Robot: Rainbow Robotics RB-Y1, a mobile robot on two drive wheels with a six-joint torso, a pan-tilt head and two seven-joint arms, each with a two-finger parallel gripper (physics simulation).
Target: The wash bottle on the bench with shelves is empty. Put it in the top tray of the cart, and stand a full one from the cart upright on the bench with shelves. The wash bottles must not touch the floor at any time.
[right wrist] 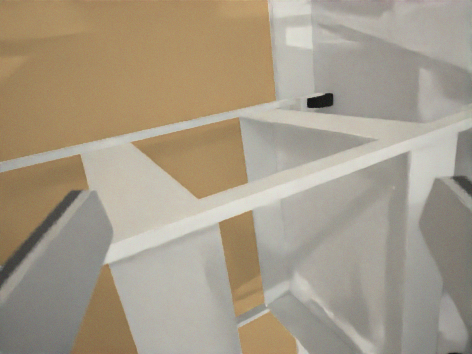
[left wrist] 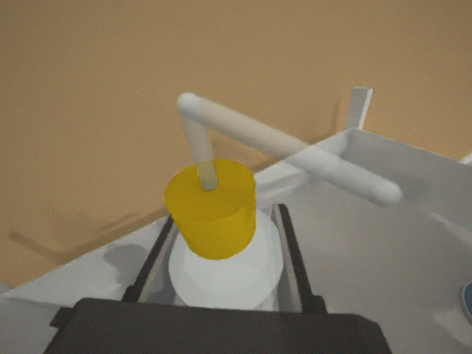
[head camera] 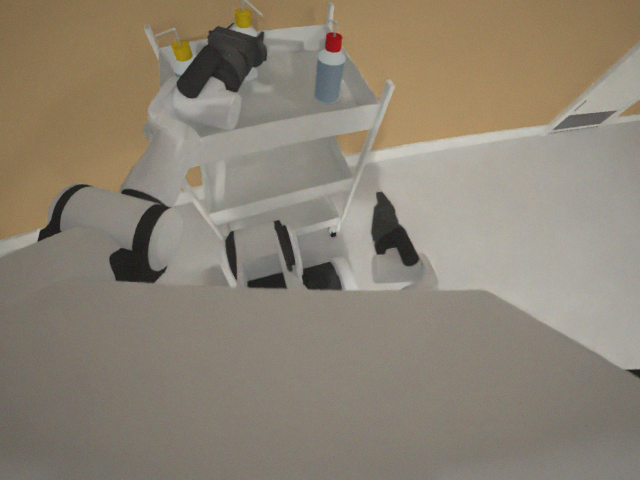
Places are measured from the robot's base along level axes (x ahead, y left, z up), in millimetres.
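Pixels of known places: left gripper, fingertip midpoint: [head camera: 248, 31]; right gripper, fingertip midpoint: [right wrist: 259, 206] [head camera: 377, 209].
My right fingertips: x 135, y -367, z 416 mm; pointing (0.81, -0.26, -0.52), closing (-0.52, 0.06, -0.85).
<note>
Ahead of a thing's pixels: the offset from my right fingertips to its top centre. "spot": to the spot under its first point.
My left gripper [head camera: 250, 41] [left wrist: 230, 211] is shut on a pale wash bottle with a yellow cap @[dz +431, dx +320, dy +285 mm] [head camera: 242, 19] [left wrist: 225, 275], held upright over the back left of the cart's top tray [head camera: 289, 126] [left wrist: 385, 250]. I cannot tell whether its base touches the tray. A blue-filled bottle with a red cap @[dz +421, dx +229, dy +122 mm] [head camera: 329, 77] stands at the tray's right. Another yellow-capped bottle @[dz +421, dx +261, dy +425 mm] [head camera: 181, 53] is at the tray's left, partly hidden by my left arm. My right gripper [head camera: 379, 196] [right wrist: 259, 206] is open and empty, low at the cart's right. The bench with shelves does not show.
The cart's lower shelves @[spot: dz -18, dx +221, dy +247 mm] [head camera: 281, 170] show below the top tray. Cart posts [head camera: 369, 144] rise at its corners. A tan wall [head camera: 465, 67] is behind the cart. A white door [head camera: 602, 93] is at the upper right. Pale frame rails [right wrist: 300, 177] cross the right wrist view.
</note>
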